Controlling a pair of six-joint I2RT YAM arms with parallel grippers.
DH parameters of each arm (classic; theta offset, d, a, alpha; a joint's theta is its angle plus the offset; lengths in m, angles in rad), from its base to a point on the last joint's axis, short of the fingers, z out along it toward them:
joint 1: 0 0.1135 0.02 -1.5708
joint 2: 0 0 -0.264 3.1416
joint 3: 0.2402 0 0.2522 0
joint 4: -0.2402 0 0.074 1.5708
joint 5: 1.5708 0 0 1.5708
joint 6: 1.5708 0.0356 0 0
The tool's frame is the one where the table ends.
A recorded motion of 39 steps. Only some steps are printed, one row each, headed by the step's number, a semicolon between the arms.
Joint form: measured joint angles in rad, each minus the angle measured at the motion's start. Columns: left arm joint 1, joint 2, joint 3, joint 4, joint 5, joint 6; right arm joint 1, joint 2, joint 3, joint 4, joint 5, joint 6.
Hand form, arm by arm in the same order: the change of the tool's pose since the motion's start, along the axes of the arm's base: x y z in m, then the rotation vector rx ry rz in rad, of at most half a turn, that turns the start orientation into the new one. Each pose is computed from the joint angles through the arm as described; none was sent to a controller.
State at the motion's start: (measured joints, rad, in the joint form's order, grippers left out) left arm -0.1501 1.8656 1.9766 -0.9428 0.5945 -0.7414; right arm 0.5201 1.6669 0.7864 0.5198 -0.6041 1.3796
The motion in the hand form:
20: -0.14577 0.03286 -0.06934 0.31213 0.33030 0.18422; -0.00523 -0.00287 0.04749 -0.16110 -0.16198 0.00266
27: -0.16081 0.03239 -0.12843 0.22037 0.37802 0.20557; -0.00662 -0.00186 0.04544 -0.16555 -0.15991 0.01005
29: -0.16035 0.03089 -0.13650 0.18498 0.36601 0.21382; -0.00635 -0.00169 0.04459 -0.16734 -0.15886 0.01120
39: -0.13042 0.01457 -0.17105 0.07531 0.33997 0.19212; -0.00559 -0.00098 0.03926 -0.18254 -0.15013 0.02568
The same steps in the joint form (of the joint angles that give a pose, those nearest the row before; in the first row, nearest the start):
20: 0.0023 -0.5035 -0.7111 -0.1602 -0.3147 -0.0194; 0.0084 -0.1335 0.1114 -0.3116 0.0904 -0.2377
27: 0.0011 -0.5688 -0.9983 0.0656 -0.2438 -0.0981; 0.0130 -0.1324 0.1064 -0.3124 0.0896 -0.2419
29: -0.0019 -0.5741 -1.0403 0.1331 -0.2232 -0.1255; 0.0130 -0.1297 0.1064 -0.3124 0.0893 -0.2434
39: -0.0351 -0.4379 -1.0948 0.4082 -0.1450 -0.2011; 0.0130 -0.1160 0.1064 -0.3231 0.0820 -0.2590

